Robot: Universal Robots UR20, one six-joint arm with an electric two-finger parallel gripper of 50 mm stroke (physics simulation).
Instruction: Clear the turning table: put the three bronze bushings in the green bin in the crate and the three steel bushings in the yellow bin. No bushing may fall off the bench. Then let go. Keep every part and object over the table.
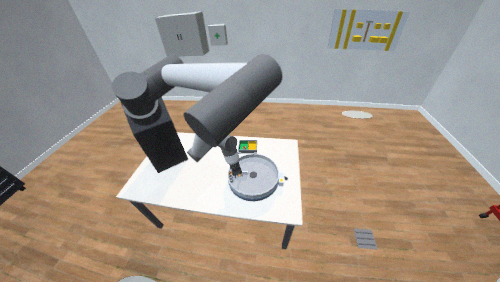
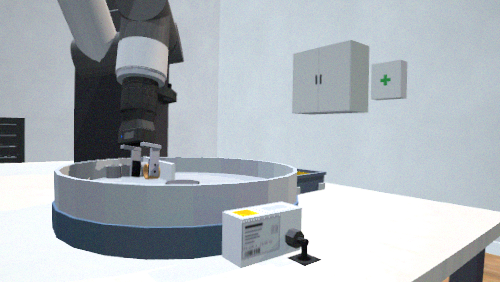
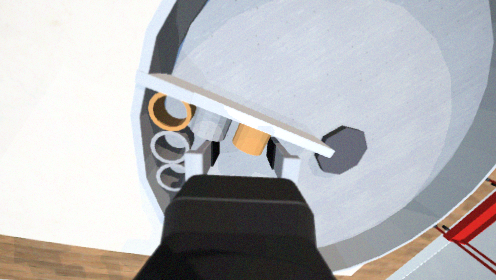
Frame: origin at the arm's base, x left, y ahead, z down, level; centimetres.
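Seen in the pictures: gripper, fingertip midpoint: (image 1: 238, 176) (image 2: 143, 176) (image 3: 243, 145); arm's base, link origin: (image 1: 145, 111).
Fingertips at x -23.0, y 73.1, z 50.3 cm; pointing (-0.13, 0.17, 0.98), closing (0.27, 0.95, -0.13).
Pixels of each thing's top centre, then the offset from my fingertips to it. "*": a spot on its surface instead.
- steel bushing, top centre: (image 3: 211, 126) dx +2.1, dy -3.7, dz -2.6 cm
- second bronze bushing, top centre: (image 3: 170, 112) dx +2.0, dy -7.1, dz -2.0 cm
- green bin, surface spot: (image 1: 243, 146) * dx +39.1, dy -0.1, dz +2.9 cm
- white bar, surface spot: (image 3: 280, 130) * dx +3.5, dy +1.7, dz -3.2 cm
- dark hub, top centre: (image 3: 343, 152) (image 2: 182, 182) (image 1: 253, 174) dx +2.3, dy +11.8, dz -0.2 cm
- crate, surface spot: (image 2: 311, 183) * dx +40.4, dy +13.5, dz +3.5 cm
- white box, surface spot: (image 2: 262, 232) * dx -1.8, dy +36.9, dz +2.2 cm
My gripper (image 1: 238, 175) (image 2: 145, 173) (image 3: 243, 145) is open, low inside the turning table (image 1: 266, 185) (image 2: 175, 205) (image 3: 370, 65). A bronze bushing (image 3: 251, 140) lies on its side against the white bar, just beyond and between the fingertips; neither finger is closed on it. A steel bushing (image 3: 210, 125) leans or lies by the bar, close to the left fingertip. A second bronze bushing (image 3: 151, 112) stands in the corner of bar and wall. Two steel bushings (image 3: 154, 148) (image 3: 159, 179) stand along the wall. The green bin (image 1: 243, 144) holds a small orange-brown thing, beside the yellow bin (image 1: 253, 146).
The white bar (image 3: 280, 130) runs from the turning table's wall to near the dark hub (image 1: 253, 175) (image 2: 182, 182) (image 3: 344, 150). The crate (image 2: 311, 183) stands behind the turning table. A white box (image 2: 262, 232) with a black knob stands by its near side. The raised wall surrounds the gripper.
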